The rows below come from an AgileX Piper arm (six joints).
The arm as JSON. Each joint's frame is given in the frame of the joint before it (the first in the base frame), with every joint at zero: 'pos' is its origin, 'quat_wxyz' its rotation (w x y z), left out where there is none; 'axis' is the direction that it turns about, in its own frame. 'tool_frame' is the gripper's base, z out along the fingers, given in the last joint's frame.
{
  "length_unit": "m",
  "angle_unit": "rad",
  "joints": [
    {
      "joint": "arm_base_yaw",
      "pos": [
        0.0,
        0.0,
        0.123
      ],
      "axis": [
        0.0,
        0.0,
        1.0
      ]
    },
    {
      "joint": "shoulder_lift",
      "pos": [
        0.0,
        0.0,
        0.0
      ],
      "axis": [
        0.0,
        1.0,
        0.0
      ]
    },
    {
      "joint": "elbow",
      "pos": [
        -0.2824,
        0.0,
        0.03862
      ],
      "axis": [
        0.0,
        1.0,
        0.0
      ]
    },
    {
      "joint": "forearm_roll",
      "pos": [
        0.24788,
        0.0,
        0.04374
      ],
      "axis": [
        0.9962,
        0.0,
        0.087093
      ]
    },
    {
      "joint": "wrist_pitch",
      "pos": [
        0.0,
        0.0,
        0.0
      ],
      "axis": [
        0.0,
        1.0,
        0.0
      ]
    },
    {
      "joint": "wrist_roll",
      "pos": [
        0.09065,
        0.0,
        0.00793
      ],
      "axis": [
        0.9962,
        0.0,
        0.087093
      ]
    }
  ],
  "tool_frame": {
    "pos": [
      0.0,
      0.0,
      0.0
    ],
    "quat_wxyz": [
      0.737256,
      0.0,
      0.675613,
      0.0
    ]
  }
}
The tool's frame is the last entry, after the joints.
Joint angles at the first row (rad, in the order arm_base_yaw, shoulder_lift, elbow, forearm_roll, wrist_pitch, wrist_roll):
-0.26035 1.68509 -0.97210 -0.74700 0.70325 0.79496
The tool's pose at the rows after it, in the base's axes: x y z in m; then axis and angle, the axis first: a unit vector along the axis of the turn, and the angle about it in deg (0 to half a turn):
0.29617 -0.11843 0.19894 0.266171 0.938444 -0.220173 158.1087
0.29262 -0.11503 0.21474 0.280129 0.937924 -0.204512 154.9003
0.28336 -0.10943 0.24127 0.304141 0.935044 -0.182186 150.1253
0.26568 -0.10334 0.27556 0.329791 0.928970 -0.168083 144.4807
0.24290 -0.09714 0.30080 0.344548 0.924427 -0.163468 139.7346
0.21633 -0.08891 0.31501 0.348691 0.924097 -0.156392 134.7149
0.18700 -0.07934 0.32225 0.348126 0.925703 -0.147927 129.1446
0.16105 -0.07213 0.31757 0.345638 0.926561 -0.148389 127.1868
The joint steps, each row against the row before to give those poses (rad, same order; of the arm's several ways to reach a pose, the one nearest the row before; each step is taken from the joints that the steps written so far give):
0.00000 -0.01671 0.00001 0.02851 -0.01162 -0.00001
-0.00001 -0.05364 -0.00002 0.04051 -0.01304 -0.00969
0.00001 -0.09209 -0.00001 0.06249 -0.00429 -0.01300
-0.00001 -0.12335 0.00000 0.04320 0.01822 -0.00460
-0.00001 -0.12038 0.02191 0.01281 0.01356 -0.00001
0.00003 -0.12863 0.05940 0.00539 -0.02273 -0.00189
0.00000 -0.14153 0.08093 0.00235 -0.04207 -0.00214
0.00001 -0.11494 0.08263 0.00229 -0.00474 -0.01143

